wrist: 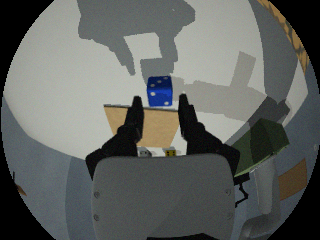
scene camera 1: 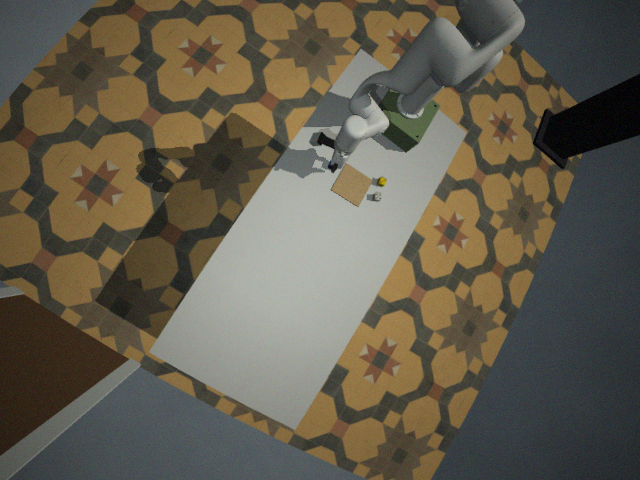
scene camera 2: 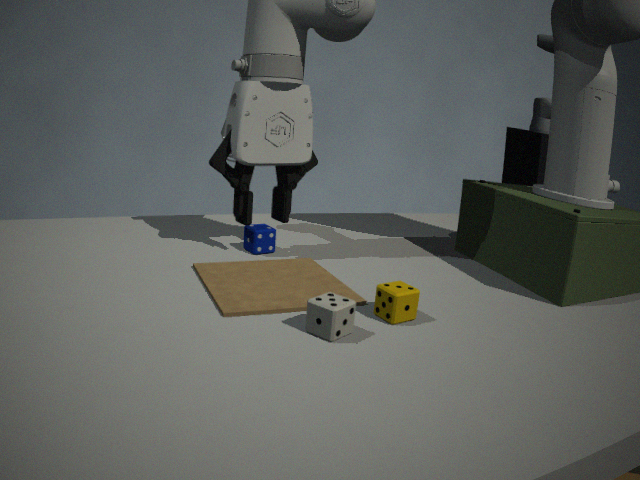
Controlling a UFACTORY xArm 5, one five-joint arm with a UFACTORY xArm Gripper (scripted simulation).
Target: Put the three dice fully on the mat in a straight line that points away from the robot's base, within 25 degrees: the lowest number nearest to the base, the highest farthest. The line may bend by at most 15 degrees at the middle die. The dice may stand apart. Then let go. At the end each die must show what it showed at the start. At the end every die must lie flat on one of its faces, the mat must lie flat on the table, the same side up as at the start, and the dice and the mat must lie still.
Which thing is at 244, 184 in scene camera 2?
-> My gripper.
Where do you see a mat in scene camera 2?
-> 242, 288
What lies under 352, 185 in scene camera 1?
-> A mat.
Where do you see a blue die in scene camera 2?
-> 259, 238
